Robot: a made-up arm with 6 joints. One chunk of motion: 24 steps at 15 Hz.
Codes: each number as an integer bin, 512 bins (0 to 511) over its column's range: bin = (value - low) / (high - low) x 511, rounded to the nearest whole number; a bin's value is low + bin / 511 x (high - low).
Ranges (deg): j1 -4.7..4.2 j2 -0.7..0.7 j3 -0.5..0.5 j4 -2.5..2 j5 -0.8..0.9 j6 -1..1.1
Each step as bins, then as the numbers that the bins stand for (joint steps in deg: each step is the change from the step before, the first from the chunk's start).
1 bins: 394 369 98 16 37 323
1 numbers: 2.162 0.311 -0.308 -2.359 -0.677 0.327
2 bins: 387 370 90 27 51 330
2 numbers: 2.040 0.314 -0.324 -2.262 -0.630 0.356
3 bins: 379 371 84 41 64 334
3 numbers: 1.901 0.316 -0.336 -2.139 -0.587 0.373
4 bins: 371 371 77 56 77 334
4 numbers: 1.762 0.316 -0.349 -2.007 -0.544 0.373
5 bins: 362 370 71 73 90 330
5 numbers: 1.605 0.314 -0.361 -1.857 -0.501 0.356
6 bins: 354 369 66 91 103 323
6 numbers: 1.466 0.311 -0.371 -1.699 -0.457 0.327
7 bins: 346 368 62 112 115 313
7 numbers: 1.326 0.308 -0.379 -1.514 -0.417 0.286
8 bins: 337 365 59 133 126 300
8 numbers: 1.169 0.300 -0.385 -1.329 -0.381 0.233
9 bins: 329 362 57 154 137 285
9 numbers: 1.030 0.292 -0.388 -1.144 -0.344 0.171
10 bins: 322 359 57 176 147 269
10 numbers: 0.908 0.284 -0.388 -0.950 -0.311 0.105
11 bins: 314 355 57 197 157 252
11 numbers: 0.769 0.273 -0.388 -0.765 -0.278 0.036
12 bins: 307 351 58 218 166 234
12 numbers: 0.647 0.262 -0.386 -0.580 -0.248 -0.038
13 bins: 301 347 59 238 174 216
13 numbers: 0.542 0.251 -0.385 -0.404 -0.221 -0.112
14 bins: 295 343 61 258 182 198
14 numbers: 0.438 0.240 -0.381 -0.228 -0.195 -0.186
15 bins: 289 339 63 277 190 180
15 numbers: 0.333 0.229 -0.377 -0.061 -0.168 -0.260
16 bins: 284 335 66 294 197 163
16 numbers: 0.246 0.218 -0.371 0.089 -0.145 -0.330
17 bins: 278 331 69 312 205 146
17 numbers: 0.142 0.207 -0.365 0.248 -0.118 -0.400
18 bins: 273 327 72 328 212 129
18 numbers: 0.055 0.196 -0.359 0.388 -0.095 -0.470
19 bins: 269 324 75 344 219 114
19 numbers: -0.015 0.188 -0.353 0.529 -0.071 -0.532
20 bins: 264 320 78 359 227 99
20 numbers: -0.102 0.177 -0.347 0.661 -0.045 -0.593
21 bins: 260 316 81 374 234 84
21 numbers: -0.172 0.166 -0.341 0.794 -0.022 -0.655
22 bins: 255 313 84 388 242 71
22 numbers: -0.259 0.158 -0.336 0.917 0.005 -0.708
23 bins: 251 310 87 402 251 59
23 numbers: -0.328 0.149 -0.330 1.040 0.035 -0.758
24 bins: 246 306 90 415 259 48
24 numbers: -0.415 0.138 -0.324 1.155 0.062 -0.803
